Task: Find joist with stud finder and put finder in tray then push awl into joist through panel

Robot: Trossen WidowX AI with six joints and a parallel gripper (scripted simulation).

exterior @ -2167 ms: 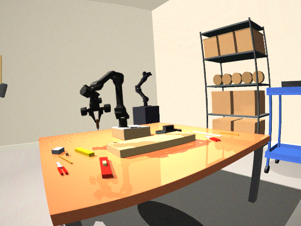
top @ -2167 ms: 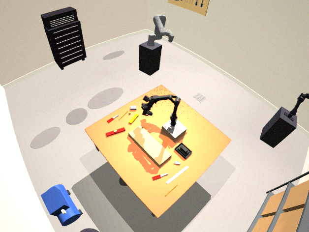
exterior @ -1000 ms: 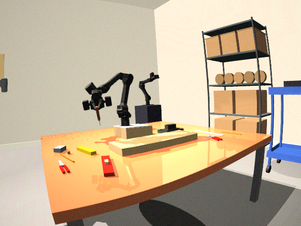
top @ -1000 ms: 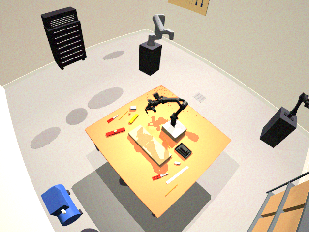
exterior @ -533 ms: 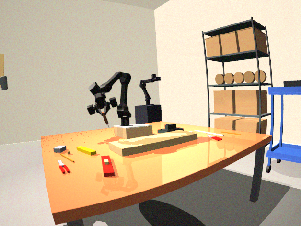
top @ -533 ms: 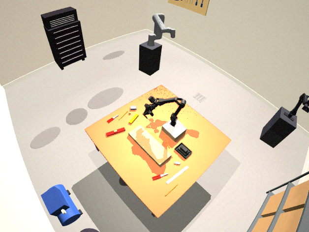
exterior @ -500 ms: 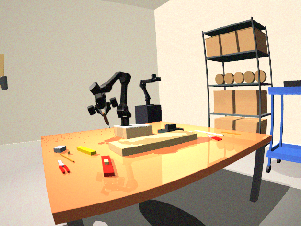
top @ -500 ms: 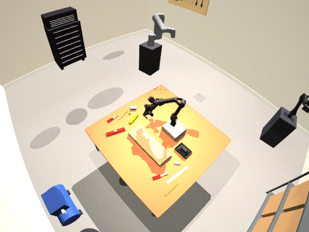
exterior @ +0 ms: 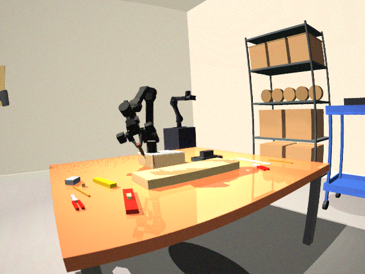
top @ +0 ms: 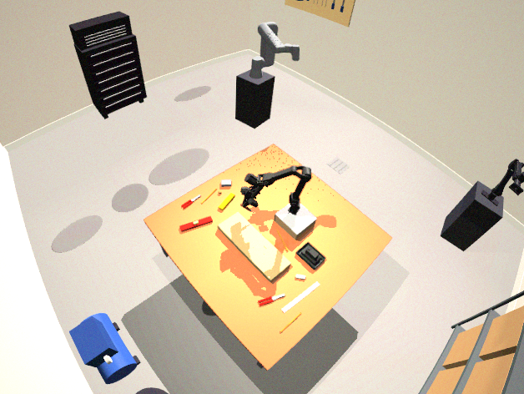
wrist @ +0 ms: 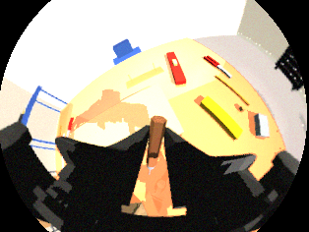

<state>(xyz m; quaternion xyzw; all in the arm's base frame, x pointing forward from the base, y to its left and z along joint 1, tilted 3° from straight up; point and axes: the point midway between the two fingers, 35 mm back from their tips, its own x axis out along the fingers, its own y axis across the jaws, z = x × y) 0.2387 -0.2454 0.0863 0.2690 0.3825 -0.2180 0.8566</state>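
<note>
Right now my gripper tip is 30 mm past the awl, 30 mm to the right of it and 40 mm above it. Round my gripper tip: grey block 170 mm behind, 310 mm to the right, 140 mm below; red level 240 mm ahead, 210 mm to the right, 140 mm below; yellow block 40 mm behind, 180 mm to the right, 150 mm below.
</note>
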